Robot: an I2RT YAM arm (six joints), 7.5 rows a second.
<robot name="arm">
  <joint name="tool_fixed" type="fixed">
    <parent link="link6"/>
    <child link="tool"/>
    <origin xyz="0 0 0" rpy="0 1.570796 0"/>
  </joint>
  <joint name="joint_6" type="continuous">
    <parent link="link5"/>
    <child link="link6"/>
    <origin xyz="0.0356 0 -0.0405"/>
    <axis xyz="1 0 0"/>
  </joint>
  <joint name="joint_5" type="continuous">
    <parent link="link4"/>
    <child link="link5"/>
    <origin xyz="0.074 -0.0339 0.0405"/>
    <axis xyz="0 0 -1"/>
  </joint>
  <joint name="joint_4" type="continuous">
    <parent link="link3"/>
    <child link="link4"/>
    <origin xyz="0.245 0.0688 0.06"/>
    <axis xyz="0 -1 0"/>
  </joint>
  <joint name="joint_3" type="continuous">
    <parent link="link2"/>
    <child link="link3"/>
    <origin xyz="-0.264 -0.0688 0"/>
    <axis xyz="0 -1 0"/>
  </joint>
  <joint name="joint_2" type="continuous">
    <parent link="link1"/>
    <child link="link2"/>
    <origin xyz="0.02 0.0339 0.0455"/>
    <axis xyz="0 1 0"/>
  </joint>
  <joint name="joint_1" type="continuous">
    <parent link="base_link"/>
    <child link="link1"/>
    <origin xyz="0 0 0.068"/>
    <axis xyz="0 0 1"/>
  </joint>
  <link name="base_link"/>
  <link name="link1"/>
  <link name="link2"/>
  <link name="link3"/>
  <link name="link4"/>
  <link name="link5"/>
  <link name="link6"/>
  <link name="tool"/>
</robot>
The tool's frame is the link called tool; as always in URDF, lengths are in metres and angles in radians. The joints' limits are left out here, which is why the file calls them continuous.
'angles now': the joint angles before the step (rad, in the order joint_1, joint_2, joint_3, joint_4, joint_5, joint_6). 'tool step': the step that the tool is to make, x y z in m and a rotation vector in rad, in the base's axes. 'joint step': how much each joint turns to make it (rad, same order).
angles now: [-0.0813, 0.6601, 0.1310, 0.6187, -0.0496, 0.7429]
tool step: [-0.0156, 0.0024, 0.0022, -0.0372, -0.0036, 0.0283]
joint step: [0.0000, -0.1657, -0.0101, -0.1512, -0.0315, -0.0341]
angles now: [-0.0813, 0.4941, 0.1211, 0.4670, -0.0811, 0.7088]
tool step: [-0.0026, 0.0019, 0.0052, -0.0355, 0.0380, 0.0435]
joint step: [0.0004, -0.0387, 0.0351, -0.1125, -0.0458, -0.0353]
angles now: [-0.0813, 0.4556, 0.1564, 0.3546, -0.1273, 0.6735]
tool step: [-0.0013, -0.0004, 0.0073, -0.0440, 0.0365, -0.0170]
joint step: [0.0003, -0.0168, 0.0447, -0.1000, 0.0156, -0.0477]
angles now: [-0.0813, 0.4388, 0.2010, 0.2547, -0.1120, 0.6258]
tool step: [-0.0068, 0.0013, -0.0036, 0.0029, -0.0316, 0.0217]
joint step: [-0.0002, -0.0624, -0.0306, 0.0002, -0.0217, 0.0062]
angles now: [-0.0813, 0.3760, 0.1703, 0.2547, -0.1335, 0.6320]
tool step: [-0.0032, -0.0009, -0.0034, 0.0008, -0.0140, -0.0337]
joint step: [0.0004, -0.0327, -0.0202, 0.0013, 0.0341, 0.0000]
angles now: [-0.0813, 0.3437, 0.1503, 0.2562, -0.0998, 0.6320]
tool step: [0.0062, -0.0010, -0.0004, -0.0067, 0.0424, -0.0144]
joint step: [0.0000, 0.0597, 0.0184, -0.0015, 0.0140, -0.0108]
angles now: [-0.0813, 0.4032, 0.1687, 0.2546, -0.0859, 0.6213]
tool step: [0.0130, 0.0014, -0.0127, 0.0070, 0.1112, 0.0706]
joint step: [-0.0003, 0.1286, 0.0064, 0.0103, -0.0708, -0.0046]
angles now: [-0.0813, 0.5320, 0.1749, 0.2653, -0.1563, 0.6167]
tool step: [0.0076, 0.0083, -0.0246, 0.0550, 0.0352, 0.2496]
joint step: [0.0019, 0.1463, -0.0702, 0.1840, -0.2519, 0.0259]
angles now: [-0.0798, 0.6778, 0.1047, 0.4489, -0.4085, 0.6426]
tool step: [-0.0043, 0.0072, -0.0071, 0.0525, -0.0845, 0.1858]
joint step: [0.0075, 0.0612, -0.0708, 0.2376, -0.1820, 0.0522]
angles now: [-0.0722, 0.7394, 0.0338, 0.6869, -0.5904, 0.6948]
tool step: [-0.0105, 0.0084, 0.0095, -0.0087, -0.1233, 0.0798]
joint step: [0.0463, -0.0974, -0.0246, 0.0499, -0.0336, -0.0015]
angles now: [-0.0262, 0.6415, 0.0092, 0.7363, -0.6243, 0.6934]
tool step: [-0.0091, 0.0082, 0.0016, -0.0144, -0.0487, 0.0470]
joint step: [0.0615, -0.1011, -0.0169, -0.0471, 0.0126, -0.0200]
